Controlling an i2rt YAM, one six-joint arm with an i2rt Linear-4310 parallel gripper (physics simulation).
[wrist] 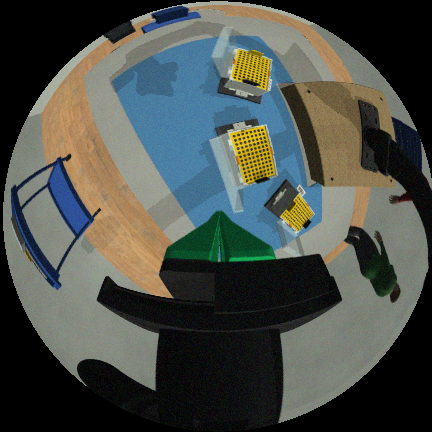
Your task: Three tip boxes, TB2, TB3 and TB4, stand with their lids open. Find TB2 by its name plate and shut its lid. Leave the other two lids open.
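Places are measured from the arm's base along level axes (x back, y right, z up), in metres.
Pixels of known places: gripper, fingertip midpoint: [218, 216]; arm's base at its link origin: [370, 136].
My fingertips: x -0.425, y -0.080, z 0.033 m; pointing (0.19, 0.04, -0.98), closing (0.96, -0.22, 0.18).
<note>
Ahead of a thing's pixels: the offset from my fingertips to its middle. "spot": to the spot under its first point. Level surfaces: height alone.
TB2, the middle box {dx +0.111, dy +0.013, dz -0.161 m} [253, 154] with a yellow tip rack, stands on the blue mat; its plate cannot be read here. Its clear lid [229, 175] is open on the left side. TB3 {dx +0.157, dy +0.228, dz -0.161 m} [251, 70] is at the top, its clear lid {spot: dx +0.068, dy +0.213, dz -0.080 m} [221, 52] open to the left. TB4, the smaller box {dx +0.232, dy -0.177, dz -0.161 m} [297, 214], is at the lower right; its clear lid [290, 241] is open toward the bottom, and its small white plate {spot: dx +0.282, dy -0.135, dz -0.224 m} [300, 190] is too blurred to read. My gripper [218, 216] is shut and empty, its green fingertips below TB2's lid in the view and left of TB4.
The blue mat {dz -0.226 m} [150, 115] lies on a grey surface with a wooden border [90, 170]. A brown board [340, 135] carrying a black arm base [369, 135] is at the right. A blue-framed chair [70, 200] stands at the left, and a person in green [380, 275] is at the lower right.
</note>
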